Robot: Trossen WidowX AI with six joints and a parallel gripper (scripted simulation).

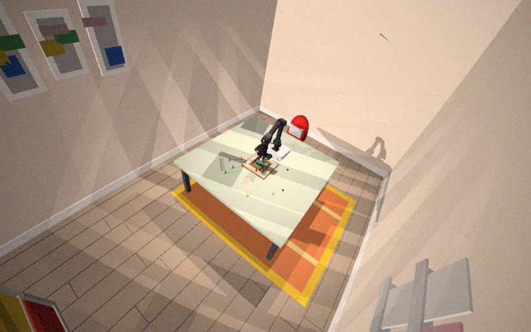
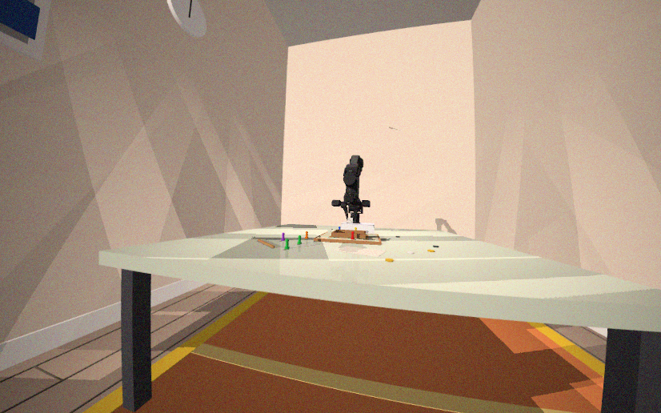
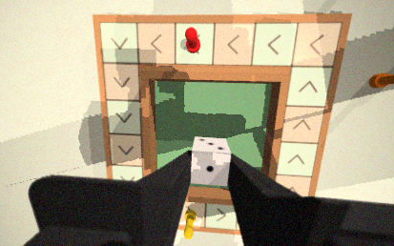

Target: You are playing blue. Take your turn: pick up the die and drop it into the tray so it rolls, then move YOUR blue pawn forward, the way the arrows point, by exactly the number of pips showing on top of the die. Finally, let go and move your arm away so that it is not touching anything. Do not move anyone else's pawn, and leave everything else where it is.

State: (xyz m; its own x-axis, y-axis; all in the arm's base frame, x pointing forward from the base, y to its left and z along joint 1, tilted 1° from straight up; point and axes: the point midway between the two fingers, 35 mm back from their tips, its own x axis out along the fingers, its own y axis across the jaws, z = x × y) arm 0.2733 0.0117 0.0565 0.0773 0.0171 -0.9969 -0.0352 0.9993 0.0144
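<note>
Right now the blue pawn is 110 mm behind my gripper tip, 80 mm to the right of it and 60 mm below it. Also, from my gripper tip: red pawn 100 mm ahead, 60 mm below, 30 mm to the left; then white die right at my gripper tip; then green tray 80 mm below, 10 mm behind.
</note>
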